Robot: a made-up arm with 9 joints. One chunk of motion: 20 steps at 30 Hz.
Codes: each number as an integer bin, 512 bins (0 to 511) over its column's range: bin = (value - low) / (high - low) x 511, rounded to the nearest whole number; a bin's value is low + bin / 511 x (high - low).
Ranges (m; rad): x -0.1..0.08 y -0.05..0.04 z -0.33..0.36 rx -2..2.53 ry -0.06..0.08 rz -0.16..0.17
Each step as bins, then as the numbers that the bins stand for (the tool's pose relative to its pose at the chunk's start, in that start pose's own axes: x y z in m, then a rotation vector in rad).
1 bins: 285 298 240 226 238 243
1 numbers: 0.0004 0.0025 -0.0059 0.0035 0.0052 -0.0031
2 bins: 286 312 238 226 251 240
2 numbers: 0.0007 0.0050 -0.0086 0.0035 0.0088 -0.0050
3 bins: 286 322 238 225 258 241
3 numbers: 0.0007 0.0067 -0.0086 -0.0054 0.0107 -0.0044
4 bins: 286 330 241 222 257 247
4 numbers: 0.0007 0.0081 -0.0046 -0.0320 0.0104 -0.0005
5 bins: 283 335 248 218 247 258
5 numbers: -0.0003 0.0090 0.0049 -0.0674 0.0077 0.0066
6 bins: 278 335 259 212 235 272
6 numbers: -0.0021 0.0090 0.0197 -0.1206 0.0044 0.0157
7 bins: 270 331 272 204 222 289
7 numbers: -0.0049 0.0083 0.0373 -0.1915 0.0008 0.0266
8 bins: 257 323 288 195 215 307
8 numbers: -0.0095 0.0069 0.0589 -0.2713 -0.0011 0.0383
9 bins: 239 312 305 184 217 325
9 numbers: -0.0158 0.0050 0.0818 -0.3688 -0.0005 0.0499
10 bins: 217 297 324 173 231 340
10 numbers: -0.0236 0.0023 0.1075 -0.4664 0.0033 0.0596
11 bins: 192 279 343 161 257 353
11 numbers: -0.0324 -0.0009 0.1332 -0.5727 0.0104 0.0680
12 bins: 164 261 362 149 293 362
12 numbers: -0.0422 -0.0040 0.1588 -0.6791 0.0203 0.0738
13 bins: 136 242 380 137 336 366
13 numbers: -0.0521 -0.0074 0.1831 -0.7855 0.0321 0.0764
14 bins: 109 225 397 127 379 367
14 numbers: -0.0616 -0.0104 0.2061 -0.8741 0.0438 0.0770
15 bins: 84 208 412 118 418 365
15 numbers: -0.0704 -0.0134 0.2263 -0.9539 0.0545 0.0757
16 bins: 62 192 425 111 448 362
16 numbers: -0.0782 -0.0162 0.2439 -1.0160 0.0627 0.0738
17 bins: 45 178 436 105 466 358
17 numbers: -0.0841 -0.0186 0.2587 -1.0692 0.0677 0.0712
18 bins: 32 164 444 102 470 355
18 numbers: -0.0887 -0.0211 0.2695 -1.0958 0.0688 0.0693
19 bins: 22 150 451 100 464 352
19 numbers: -0.0923 -0.0236 0.2790 -1.1135 0.0671 0.0673
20 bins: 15 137 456 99 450 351
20 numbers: -0.0947 -0.0259 0.2857 -1.1224 0.0633 0.0667
